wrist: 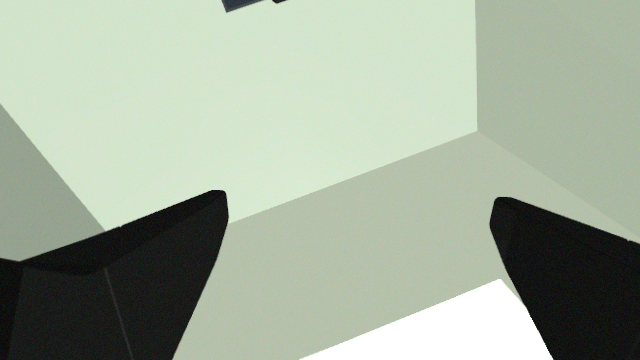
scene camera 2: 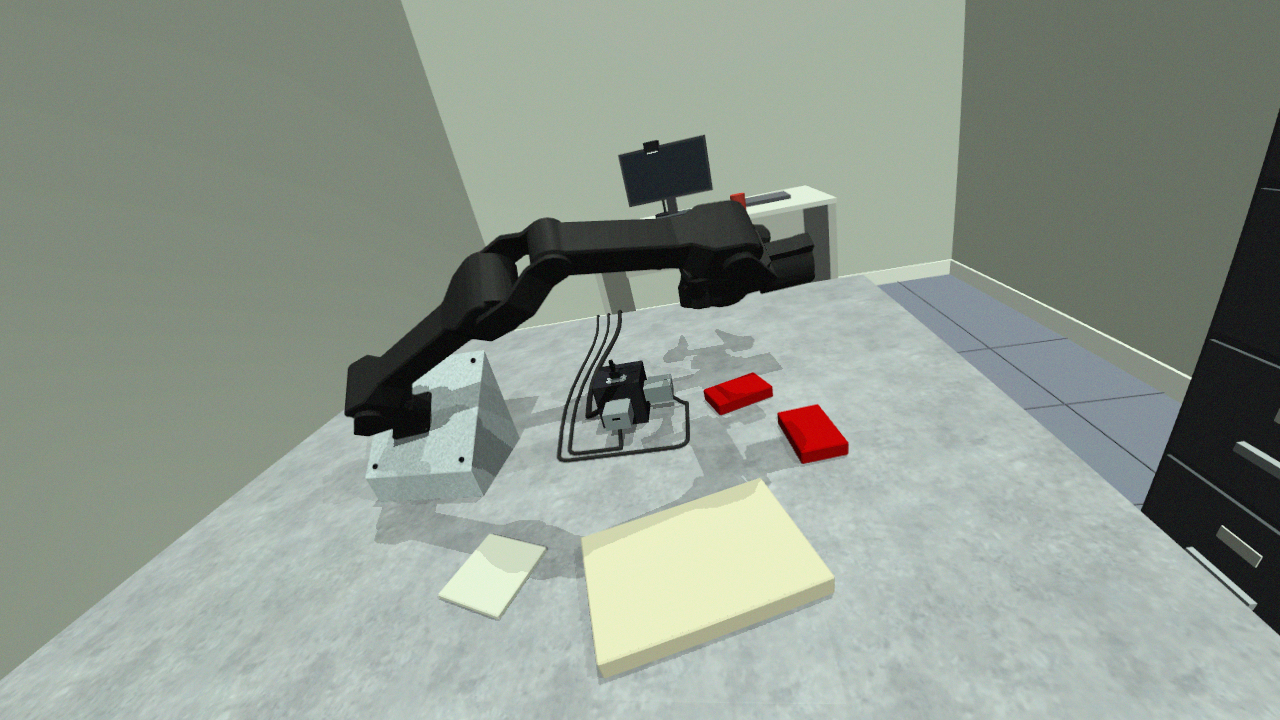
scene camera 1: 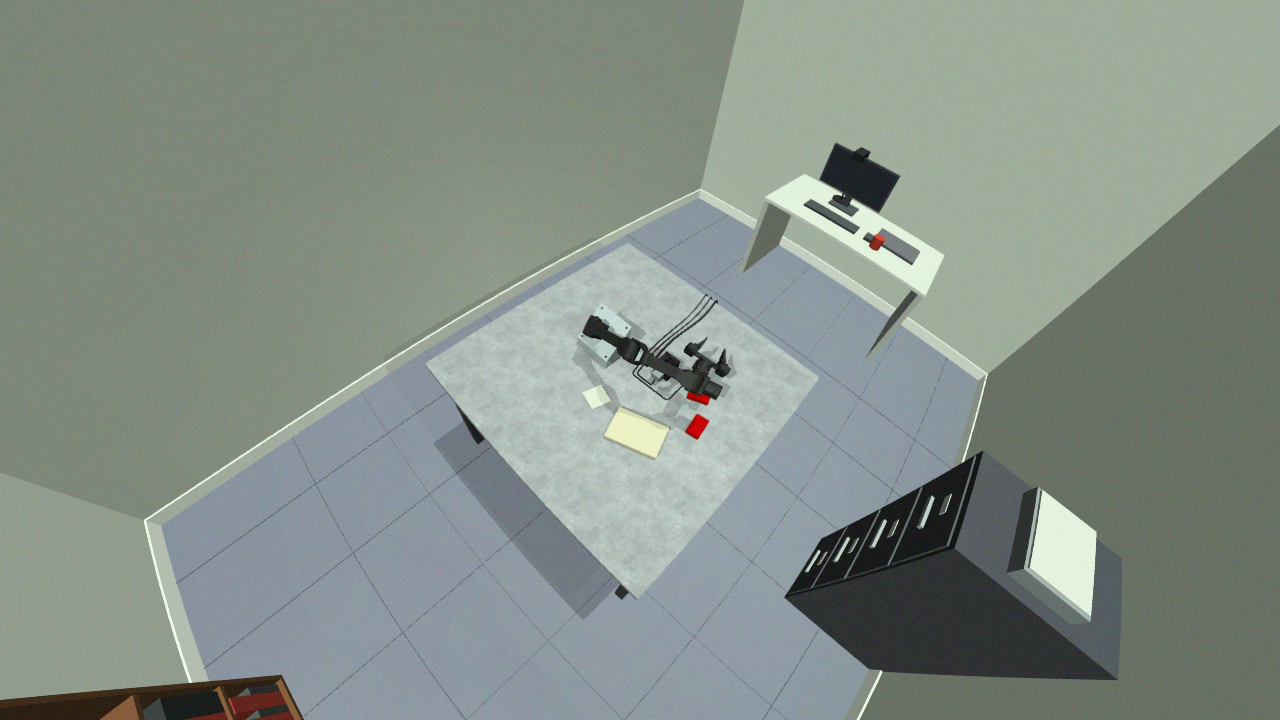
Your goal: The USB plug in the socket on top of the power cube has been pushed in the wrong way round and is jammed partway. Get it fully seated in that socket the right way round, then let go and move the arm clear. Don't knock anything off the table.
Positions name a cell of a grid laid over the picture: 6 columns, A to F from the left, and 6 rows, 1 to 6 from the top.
Scene:
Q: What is the gripper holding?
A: Nothing.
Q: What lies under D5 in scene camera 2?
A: A cream pad.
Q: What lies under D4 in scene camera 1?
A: The gripper.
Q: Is the gripper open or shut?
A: Open.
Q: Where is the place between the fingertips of the gripper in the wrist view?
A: At D4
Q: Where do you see a cream pad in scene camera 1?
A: C4

